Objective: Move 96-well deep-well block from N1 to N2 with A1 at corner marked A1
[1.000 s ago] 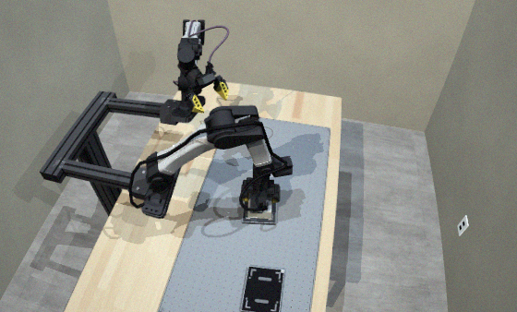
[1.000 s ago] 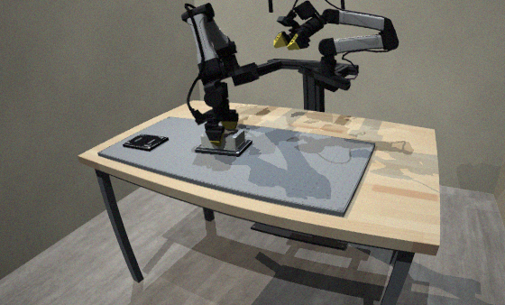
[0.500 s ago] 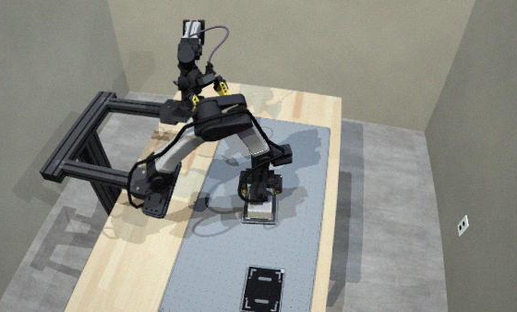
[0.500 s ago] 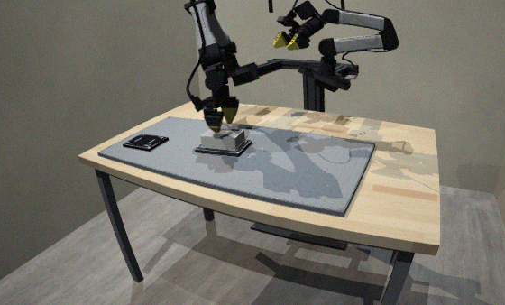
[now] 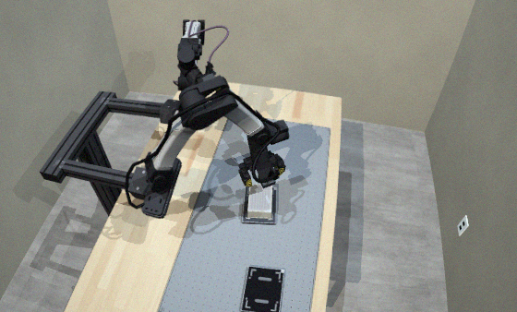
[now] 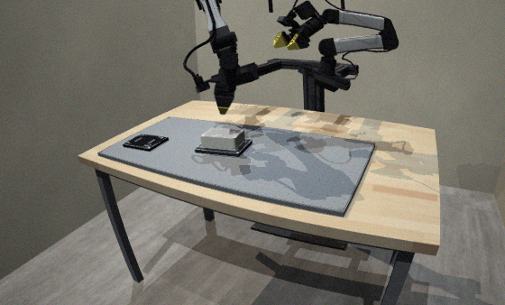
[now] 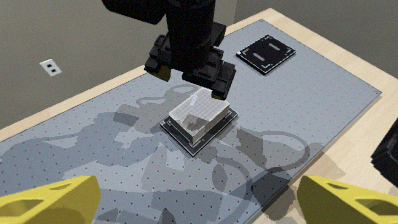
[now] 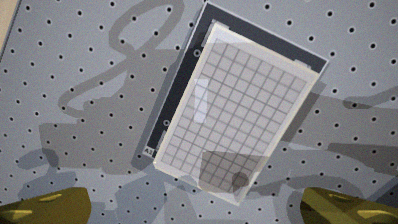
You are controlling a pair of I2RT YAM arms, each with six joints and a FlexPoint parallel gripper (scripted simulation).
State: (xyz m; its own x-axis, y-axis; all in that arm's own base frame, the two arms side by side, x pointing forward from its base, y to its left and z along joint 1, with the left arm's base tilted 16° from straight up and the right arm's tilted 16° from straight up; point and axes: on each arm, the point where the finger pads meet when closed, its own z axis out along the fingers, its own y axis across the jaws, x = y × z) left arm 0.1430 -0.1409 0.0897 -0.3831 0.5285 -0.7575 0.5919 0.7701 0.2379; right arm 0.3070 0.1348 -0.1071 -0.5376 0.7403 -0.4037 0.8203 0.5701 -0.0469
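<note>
Right now my right hand is 11 cm above the pale deep-well block, 2 cm to the left of it and 1 cm past it. From my right hand the other things lie so: nest N2: 13 cm below, 2 cm to the right, 1 cm behind; black nest N1: 36 cm to the right, 13 cm below, 3 cm ahead.
</note>
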